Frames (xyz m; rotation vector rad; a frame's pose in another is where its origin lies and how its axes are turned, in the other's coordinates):
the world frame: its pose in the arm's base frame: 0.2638 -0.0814 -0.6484 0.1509 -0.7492 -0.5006
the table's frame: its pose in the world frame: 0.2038 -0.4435 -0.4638 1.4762 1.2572 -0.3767
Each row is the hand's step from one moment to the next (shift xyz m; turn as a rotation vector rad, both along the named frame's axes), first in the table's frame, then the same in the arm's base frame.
Working: the table's frame: its pose in the arm's base frame: 0.5389 -0.5880 -0.9963 1.8202 0.3206 -0.0269

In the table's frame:
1: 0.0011 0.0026 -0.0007 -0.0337 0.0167 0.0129
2: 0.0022 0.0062 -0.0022 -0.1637 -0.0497 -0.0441
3: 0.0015 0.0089 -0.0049 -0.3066 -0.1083 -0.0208
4: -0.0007 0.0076 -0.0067 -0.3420 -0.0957 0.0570
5: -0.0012 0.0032 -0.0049 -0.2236 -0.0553 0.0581
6: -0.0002 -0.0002 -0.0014 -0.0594 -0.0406 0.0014
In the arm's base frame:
1: 0.0016 0.0003 0.0024 -0.0266 -0.0231 0.0185
2: 0.0032 0.0011 0.0060 -0.1754 0.0203 -0.0045
3: 0.0028 0.0029 0.0095 -0.3229 -0.0171 -0.0398
4: 0.0001 0.0044 0.0091 -0.3425 -0.1012 -0.0426
5: -0.0011 0.0037 0.0046 -0.2191 -0.0877 -0.0267
6: -0.0004 0.0013 0.0002 -0.0663 -0.0039 -0.0277

